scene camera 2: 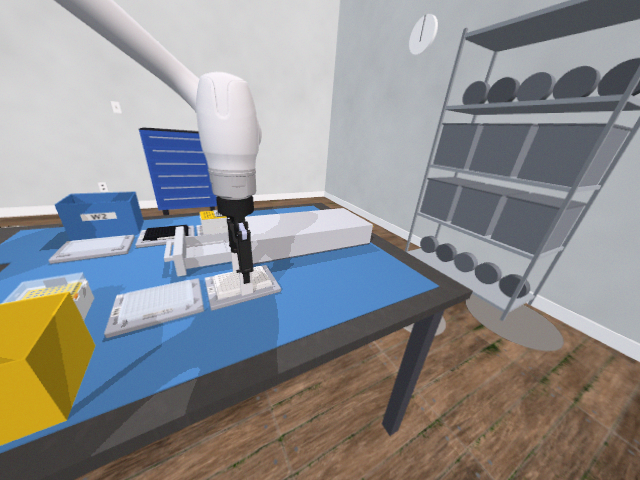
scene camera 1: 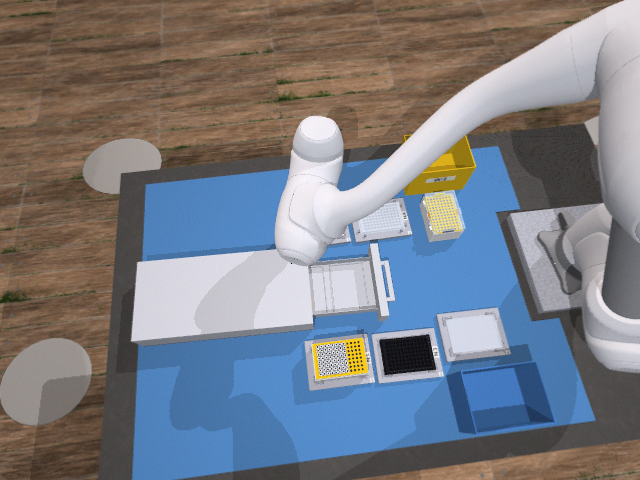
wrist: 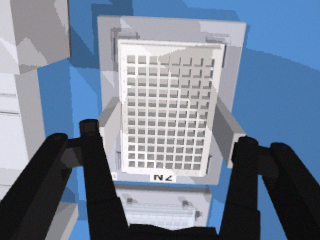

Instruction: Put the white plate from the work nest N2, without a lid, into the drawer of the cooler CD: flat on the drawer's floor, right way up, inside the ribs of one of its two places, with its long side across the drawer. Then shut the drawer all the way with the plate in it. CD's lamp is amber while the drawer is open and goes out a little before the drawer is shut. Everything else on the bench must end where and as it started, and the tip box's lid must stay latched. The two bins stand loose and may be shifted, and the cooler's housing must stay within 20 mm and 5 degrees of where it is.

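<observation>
The wrist view shows the gripper. The pictures show the gripper too, as well as a cooler CD, a white plate, a blue bin and a yellow bin.
</observation>
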